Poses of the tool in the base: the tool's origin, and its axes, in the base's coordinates. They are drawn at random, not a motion.
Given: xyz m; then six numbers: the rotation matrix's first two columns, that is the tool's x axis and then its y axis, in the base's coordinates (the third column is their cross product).
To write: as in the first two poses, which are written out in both.
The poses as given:
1: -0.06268 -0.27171 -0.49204 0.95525 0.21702 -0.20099 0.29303 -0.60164 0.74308
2: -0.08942 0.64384 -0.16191 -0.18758 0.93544 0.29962 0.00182 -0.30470 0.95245
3: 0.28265 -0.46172 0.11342 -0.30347 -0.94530 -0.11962 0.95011 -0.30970 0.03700
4: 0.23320 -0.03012 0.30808 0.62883 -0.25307 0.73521 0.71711 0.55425 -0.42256
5: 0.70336 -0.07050 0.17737 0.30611 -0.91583 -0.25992 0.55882 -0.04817 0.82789
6: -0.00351 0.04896 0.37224 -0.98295 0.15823 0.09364 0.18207 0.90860 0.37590
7: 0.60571 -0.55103 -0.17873 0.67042 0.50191 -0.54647 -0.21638 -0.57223 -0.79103
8: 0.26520 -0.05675 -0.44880 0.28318 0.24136 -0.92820 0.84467 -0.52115 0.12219
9: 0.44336 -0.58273 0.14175 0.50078 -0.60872 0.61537 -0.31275 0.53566 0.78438
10: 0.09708 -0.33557 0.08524 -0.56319 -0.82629 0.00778 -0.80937 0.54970 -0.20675
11: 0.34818 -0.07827 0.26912 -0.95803 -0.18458 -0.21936 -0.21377 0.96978 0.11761
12: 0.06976 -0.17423 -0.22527 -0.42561 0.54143 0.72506 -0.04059 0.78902 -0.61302
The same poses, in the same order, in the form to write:
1:
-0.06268 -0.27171 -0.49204
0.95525 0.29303 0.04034
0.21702 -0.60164 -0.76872
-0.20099 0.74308 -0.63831

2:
-0.08942 0.64384 -0.16191
-0.18758 0.00182 0.98225
0.93544 -0.30470 0.17921
0.29962 0.95245 0.05545

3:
0.28265 -0.46172 0.11342
-0.30347 0.95011 -0.07202
-0.94530 -0.30970 -0.10242
-0.11962 0.03700 0.99212

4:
0.23320 -0.03012 0.30808
0.62883 0.71711 -0.30055
-0.25307 0.55425 0.79294
0.73521 -0.42256 0.53001

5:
0.70336 -0.07050 0.17737
0.30611 0.55882 -0.77073
-0.91583 -0.04817 -0.39867
-0.25992 0.82789 0.49704

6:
-0.00351 0.04896 0.37224
-0.98295 0.18207 -0.02560
0.15823 0.90860 0.38654
0.09364 0.37590 -0.92192

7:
0.60571 -0.55103 -0.17873
0.67042 -0.21638 -0.70973
0.50191 -0.57223 0.64857
-0.54647 -0.79103 -0.27503

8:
0.26520 -0.05675 -0.44880
0.28318 0.84467 -0.45424
0.24136 -0.52115 -0.81862
-0.92820 0.12219 -0.35145

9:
0.44336 -0.58273 0.14175
0.50078 -0.31275 -0.80710
-0.60872 0.53566 -0.58526
0.61537 0.78438 0.07787

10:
0.09708 -0.33557 0.08524
-0.56319 -0.80937 0.16656
-0.82629 0.54970 -0.12274
0.00778 -0.20675 -0.97836

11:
0.34818 -0.07827 0.26912
-0.95803 -0.21377 0.19102
-0.18458 0.96978 0.15957
-0.21936 0.11761 -0.96854

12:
0.06976 -0.17423 -0.22527
-0.42561 -0.04059 -0.90399
0.54143 0.78902 -0.29034
0.72506 -0.61302 -0.31384

